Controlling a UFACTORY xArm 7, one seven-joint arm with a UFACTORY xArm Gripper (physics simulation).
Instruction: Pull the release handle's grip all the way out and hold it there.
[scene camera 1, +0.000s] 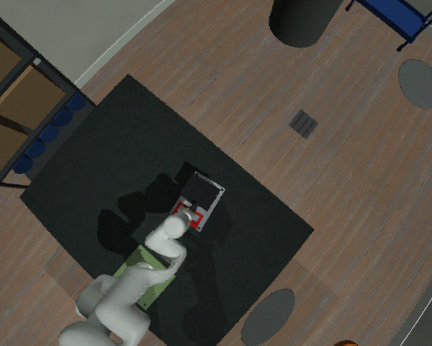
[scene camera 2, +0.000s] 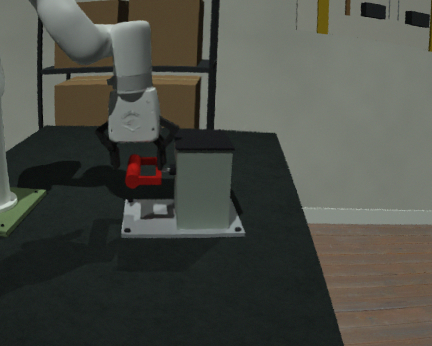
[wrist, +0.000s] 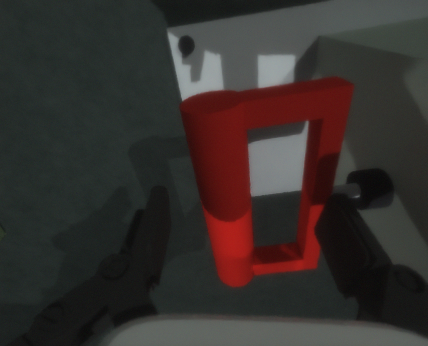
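The release handle's red grip (scene camera 1: 200, 219) (scene camera 2: 133, 171) (wrist: 222, 160) is an open rectangular frame with a thick round bar on its outer side. A short metal shaft (wrist: 350, 191) joins it to a black collar (wrist: 372, 187) on the pale housing (scene camera 2: 204, 192) (wrist: 385, 110). My gripper (scene camera 2: 138, 166) (wrist: 245, 208) is open and empty, pointing down. Its fingertips reach about the height of the grip's upper part. One finger is outside the round bar, the other beside the frame's inner bar, near the shaft. The arm hides the gripper in scene camera 1.
The housing stands on a light base plate (scene camera 1: 213, 210) (scene camera 2: 182, 233) on the dark mat (scene camera 1: 150, 120) (scene camera 2: 200, 290). The arm's green base plate (scene camera 1: 165, 289) (scene camera 2: 25, 210) is behind the gripper. A shelf rack (scene camera 2: 212, 70) with cardboard boxes (scene camera 2: 165, 102) stands beyond the mat.
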